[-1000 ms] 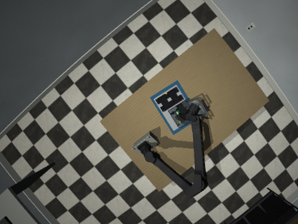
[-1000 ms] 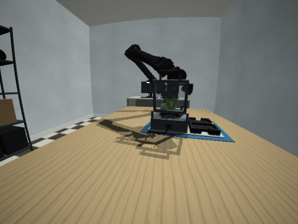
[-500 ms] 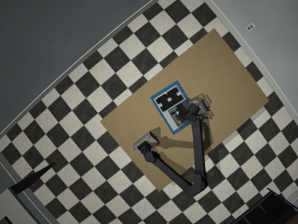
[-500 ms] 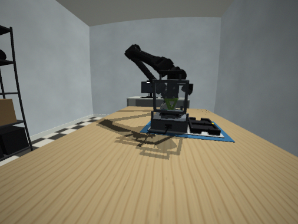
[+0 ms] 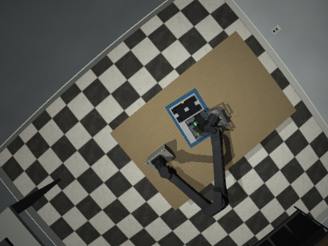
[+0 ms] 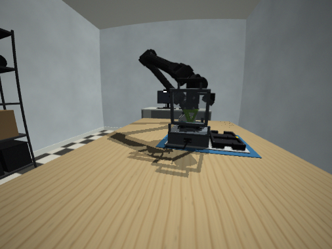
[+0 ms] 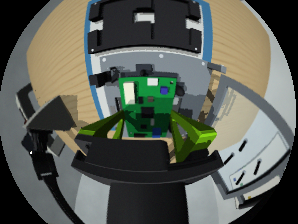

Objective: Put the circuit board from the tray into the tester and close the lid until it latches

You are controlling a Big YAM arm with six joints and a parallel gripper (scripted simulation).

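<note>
Right now my hand is right at the green circuit board. The rest, counted from my hand: tester plate 20 mm below, 10 mm to the left, 10 mm ahead; clear lid 130 mm ahead, 90 mm above, 10 mm to the right.
</note>
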